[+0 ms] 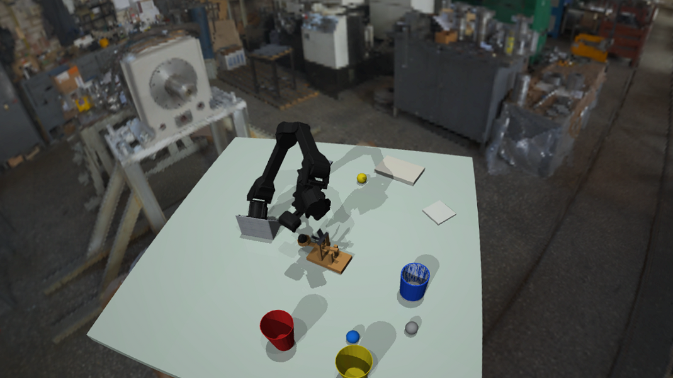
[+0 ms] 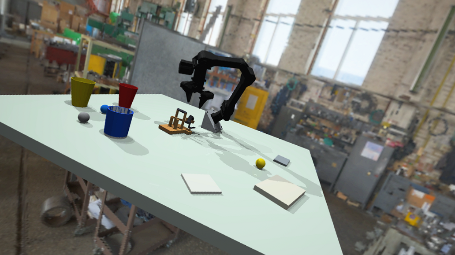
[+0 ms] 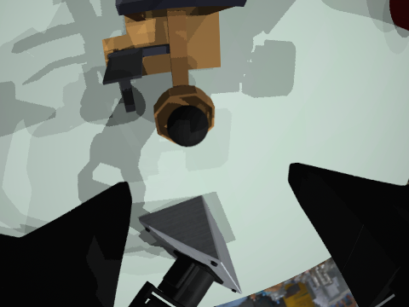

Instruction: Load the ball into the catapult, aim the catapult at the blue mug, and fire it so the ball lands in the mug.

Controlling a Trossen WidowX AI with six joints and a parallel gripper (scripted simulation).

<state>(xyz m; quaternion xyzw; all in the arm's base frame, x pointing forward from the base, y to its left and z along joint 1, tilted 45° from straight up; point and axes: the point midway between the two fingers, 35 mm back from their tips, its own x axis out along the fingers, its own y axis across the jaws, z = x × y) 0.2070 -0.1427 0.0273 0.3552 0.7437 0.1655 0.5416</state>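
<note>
Right now the black ball is 10 mm behind my gripper tip, 10 mm to the left of it and 70 mm below it. Round my gripper tip: blue ball: 220 mm ahead, 330 mm to the right, 120 mm below; then catapult: 60 mm ahead, 80 mm below; then red cup: 20 mm ahead, 370 mm to the right, 100 mm below.
</note>
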